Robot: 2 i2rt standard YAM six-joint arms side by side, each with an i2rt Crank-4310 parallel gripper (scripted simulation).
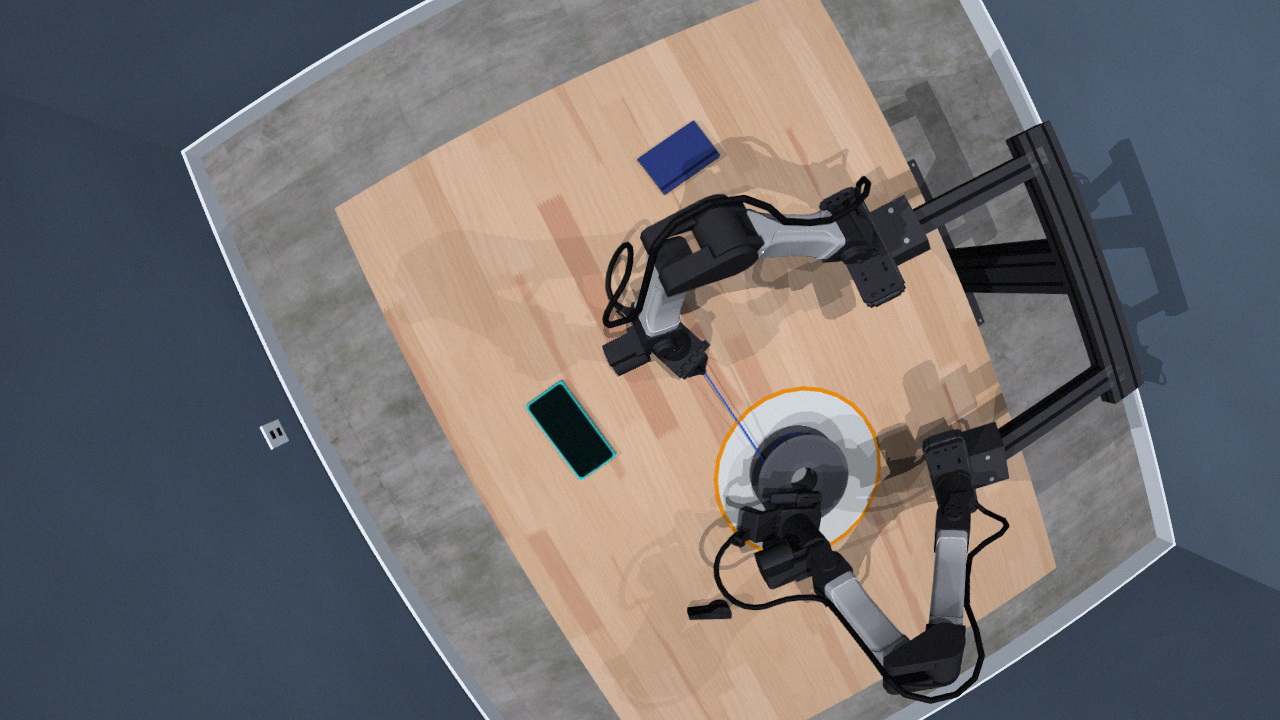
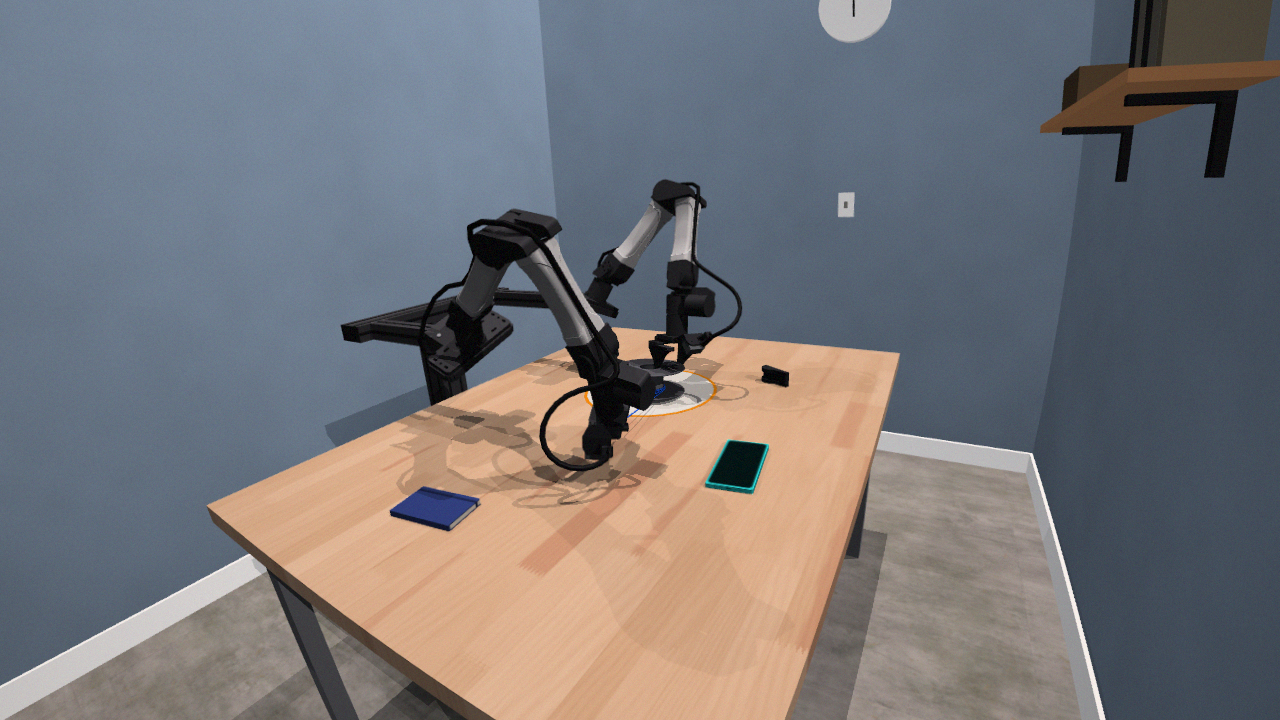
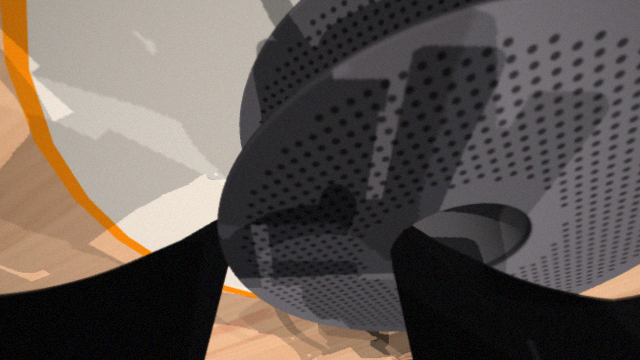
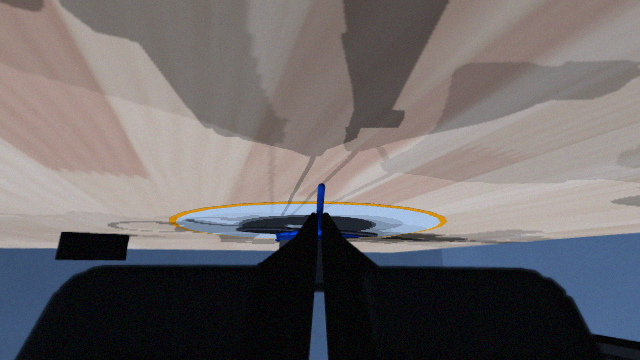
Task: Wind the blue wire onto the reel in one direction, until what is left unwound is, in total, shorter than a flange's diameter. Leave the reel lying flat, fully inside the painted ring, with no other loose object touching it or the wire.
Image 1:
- my left gripper: 799,505
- my right gripper: 702,371
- dark grey reel: 830,476
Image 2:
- my left gripper: 667,370
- my right gripper: 620,425
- dark grey reel: 668,367
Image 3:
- my left gripper: 311,221
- dark grey reel: 528,111
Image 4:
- my right gripper: 319,218
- black clip-like object: 72,246
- orange painted ring: 172,220
